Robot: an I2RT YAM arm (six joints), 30 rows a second.
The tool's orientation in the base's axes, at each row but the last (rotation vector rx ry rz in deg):
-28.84, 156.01, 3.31
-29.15, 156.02, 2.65
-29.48, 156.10, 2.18
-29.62, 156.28, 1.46
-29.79, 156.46, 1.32
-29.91, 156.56, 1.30
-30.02, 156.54, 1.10
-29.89, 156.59, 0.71
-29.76, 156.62, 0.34
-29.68, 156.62, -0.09
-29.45, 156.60, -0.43
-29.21, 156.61, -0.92
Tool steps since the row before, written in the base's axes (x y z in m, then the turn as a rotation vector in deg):
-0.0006, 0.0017, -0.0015, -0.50, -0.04, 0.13
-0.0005, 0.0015, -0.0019, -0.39, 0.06, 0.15
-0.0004, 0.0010, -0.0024, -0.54, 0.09, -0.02
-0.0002, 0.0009, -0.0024, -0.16, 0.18, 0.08
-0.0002, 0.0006, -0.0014, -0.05, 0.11, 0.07
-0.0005, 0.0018, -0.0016, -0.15, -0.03, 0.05
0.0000, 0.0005, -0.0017, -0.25, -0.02, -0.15
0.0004, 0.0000, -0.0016, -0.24, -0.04, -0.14
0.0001, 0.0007, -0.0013, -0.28, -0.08, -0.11
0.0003, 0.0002, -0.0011, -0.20, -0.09, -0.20
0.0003, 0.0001, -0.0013, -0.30, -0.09, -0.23
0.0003, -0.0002, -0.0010, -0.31, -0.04, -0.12
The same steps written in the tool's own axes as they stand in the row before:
0.0005, 0.0018, 0.0014, 0.40, 0.14, -0.30
0.0006, 0.0016, 0.0017, 0.26, 0.19, -0.27
0.0009, 0.0012, 0.0022, 0.44, 0.28, -0.16
0.0007, 0.0010, 0.0022, 0.05, 0.22, -0.12
0.0005, 0.0007, 0.0013, -0.02, 0.12, -0.07
0.0004, 0.0019, 0.0015, 0.12, 0.02, -0.10
0.0004, 0.0006, 0.0016, 0.28, 0.08, 0.05
0.0002, -0.0001, 0.0016, 0.27, 0.06, 0.05
0.0001, 0.0007, 0.0013, 0.31, 0.03, 0.00
0.0000, 0.0002, 0.0011, 0.27, 0.00, 0.11
0.0002, 0.0001, 0.0013, 0.37, 0.04, 0.11
0.0002, -0.0002, 0.0010, 0.33, 0.08, 0.00

